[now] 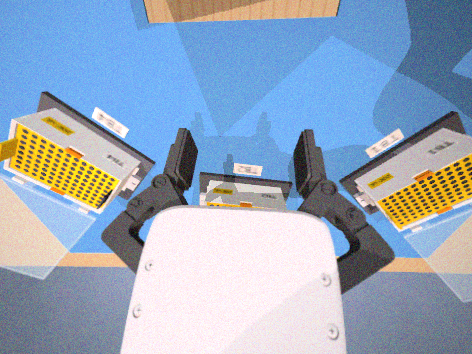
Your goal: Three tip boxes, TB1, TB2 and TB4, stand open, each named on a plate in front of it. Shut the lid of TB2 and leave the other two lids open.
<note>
The picture shows: my gripper and a blue mat.
</note>
